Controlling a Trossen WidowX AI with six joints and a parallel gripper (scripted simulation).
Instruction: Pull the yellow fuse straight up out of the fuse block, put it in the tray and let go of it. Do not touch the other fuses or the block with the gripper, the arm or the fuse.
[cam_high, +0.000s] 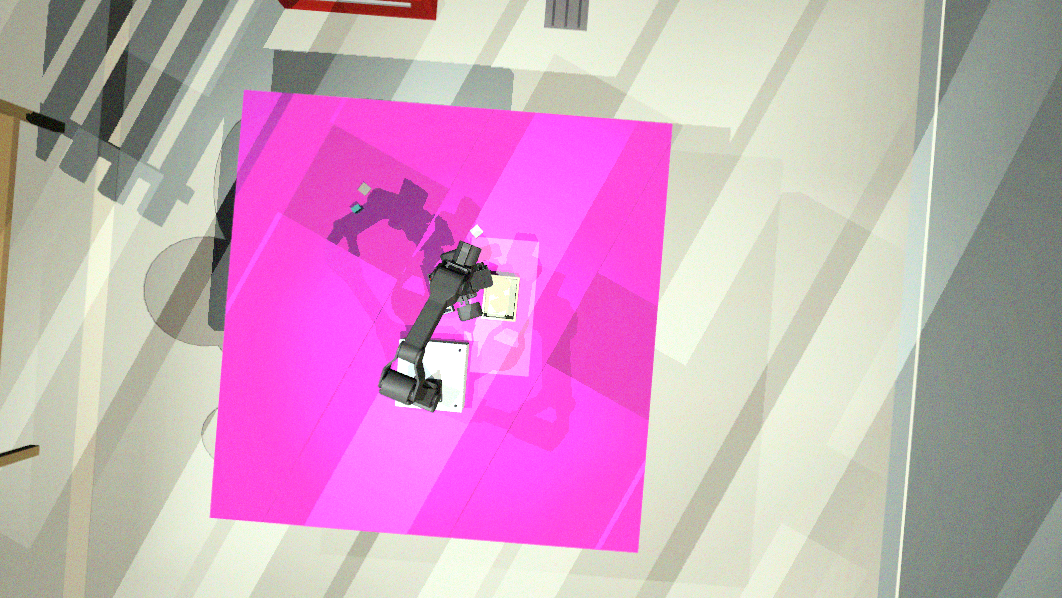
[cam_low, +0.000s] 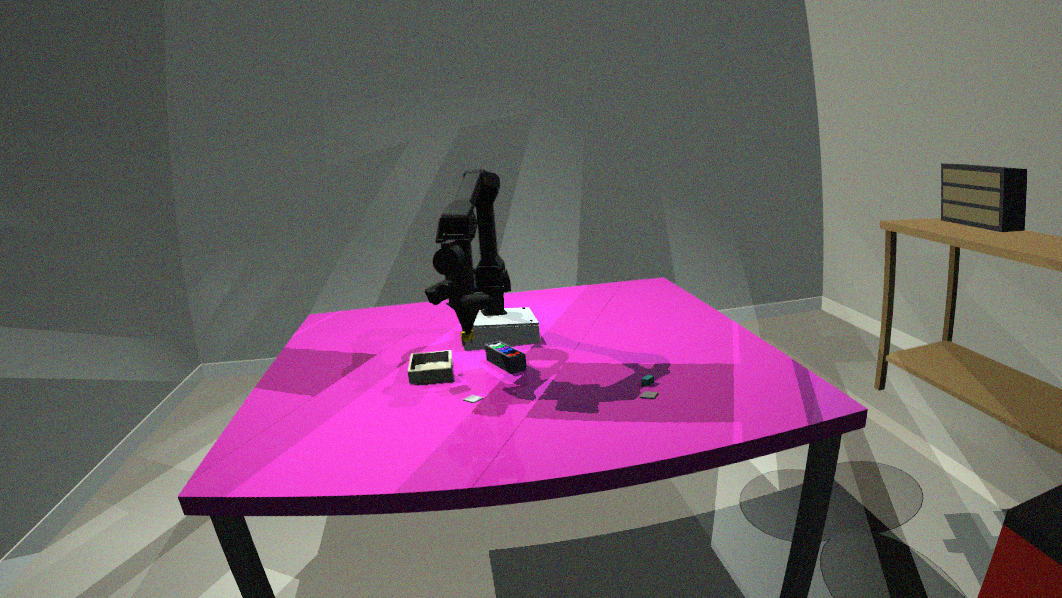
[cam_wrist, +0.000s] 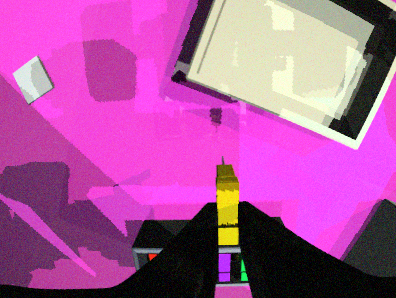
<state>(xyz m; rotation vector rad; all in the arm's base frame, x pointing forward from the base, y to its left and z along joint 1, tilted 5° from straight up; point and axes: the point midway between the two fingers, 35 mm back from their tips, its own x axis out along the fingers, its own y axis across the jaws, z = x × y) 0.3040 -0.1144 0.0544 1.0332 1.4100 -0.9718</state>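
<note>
Right now the tray is 90 mm to the right of my gripper tip, 90 mm below it and 30 mm behind it. Round my gripper tip: cyan cube 340 mm to the left, 240 mm ahead, 90 mm below; yellow fuse 10 mm below.
</note>
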